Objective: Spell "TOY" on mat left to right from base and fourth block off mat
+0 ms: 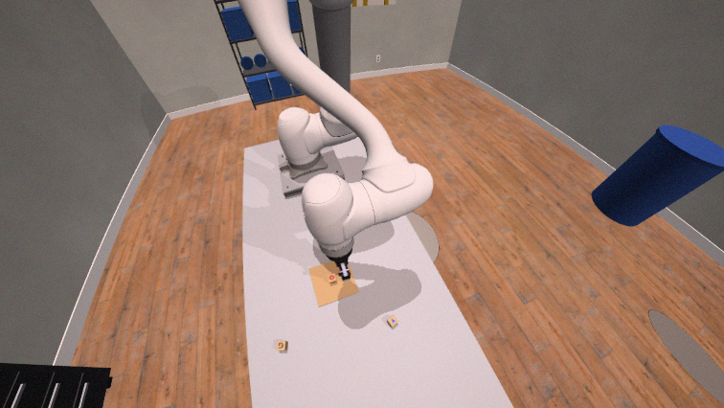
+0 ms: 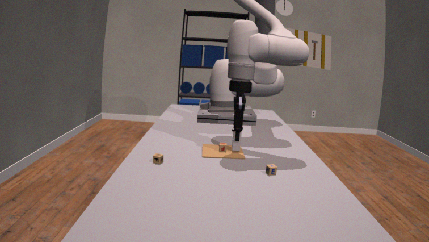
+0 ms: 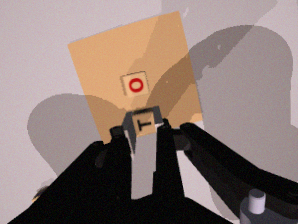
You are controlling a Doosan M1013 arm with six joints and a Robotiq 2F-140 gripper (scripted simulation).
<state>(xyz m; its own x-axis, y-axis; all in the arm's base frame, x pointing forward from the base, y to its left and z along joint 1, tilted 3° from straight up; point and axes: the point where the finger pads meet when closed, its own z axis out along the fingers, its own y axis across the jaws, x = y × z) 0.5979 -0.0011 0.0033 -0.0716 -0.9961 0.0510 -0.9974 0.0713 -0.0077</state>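
Right now my hand is 30 mm above the T block. The rest, counted from my hand: tan mat: 40 mm to the right, 40 mm below.
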